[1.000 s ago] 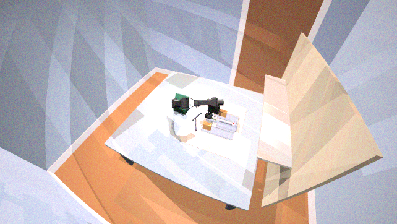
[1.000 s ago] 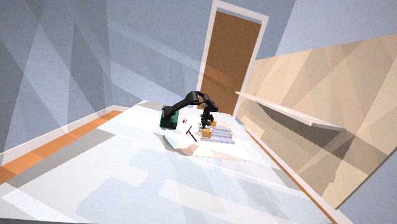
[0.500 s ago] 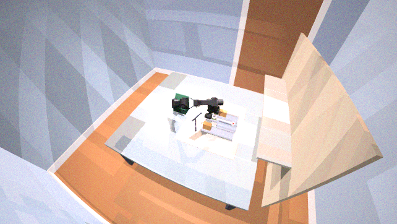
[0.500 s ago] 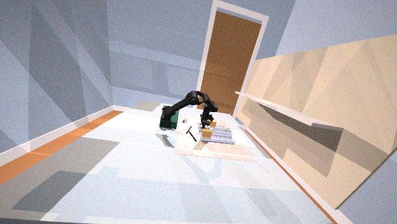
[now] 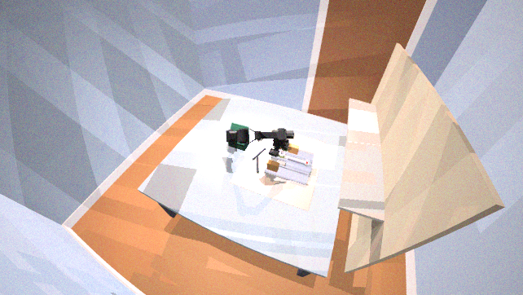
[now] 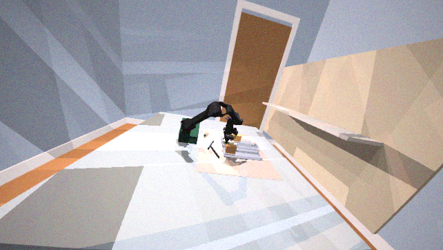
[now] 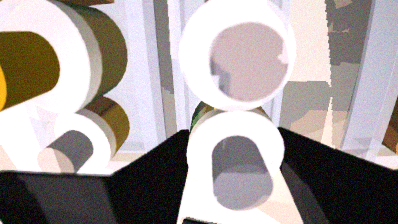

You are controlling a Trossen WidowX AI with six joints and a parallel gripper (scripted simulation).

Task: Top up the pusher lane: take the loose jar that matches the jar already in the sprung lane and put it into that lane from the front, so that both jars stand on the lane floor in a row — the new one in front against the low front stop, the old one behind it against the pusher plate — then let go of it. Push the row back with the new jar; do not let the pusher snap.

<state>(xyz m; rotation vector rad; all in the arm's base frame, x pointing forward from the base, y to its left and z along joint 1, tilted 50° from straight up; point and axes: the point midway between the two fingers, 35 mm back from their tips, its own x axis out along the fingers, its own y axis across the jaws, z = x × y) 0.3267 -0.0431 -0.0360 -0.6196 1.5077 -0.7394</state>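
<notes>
Right now the grey-lidded jar is 8 cm to the left of my gripper tip and 1 cm above it. Also, from my gripper tip: lane rack 15 cm ahead, 3 cm to the right, 1 cm below.
</notes>
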